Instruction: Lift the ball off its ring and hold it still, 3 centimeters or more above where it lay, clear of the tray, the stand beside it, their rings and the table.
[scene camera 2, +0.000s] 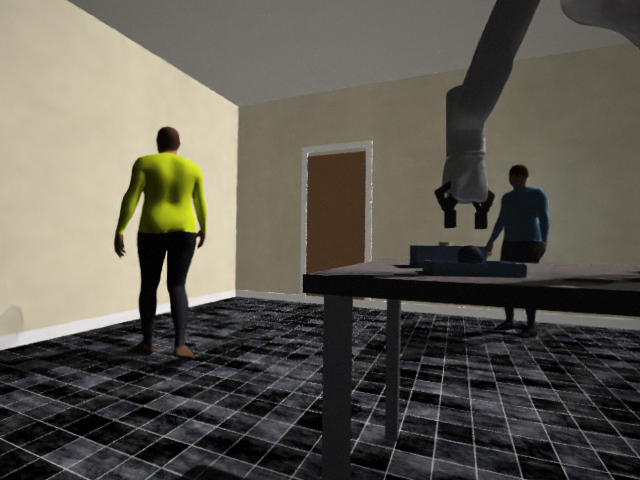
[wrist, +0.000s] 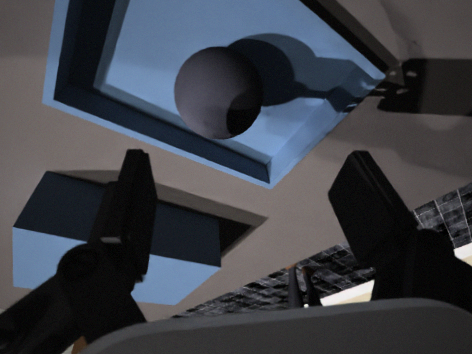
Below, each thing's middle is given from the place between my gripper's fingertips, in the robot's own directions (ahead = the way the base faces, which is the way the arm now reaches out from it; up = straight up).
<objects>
I see my gripper 10 mm past the blue tray (scene camera 2: 435, 267), 10 mm to the left of it and 90 mm above it. From my hand the other things lie so: dark grey ball (wrist: 218, 92): 10 mm behind, 10 mm to the right, 70 mm below; then blue stand (scene camera 2: 445, 251): 60 mm ahead, 220 mm to the right, 70 mm below.
</objects>
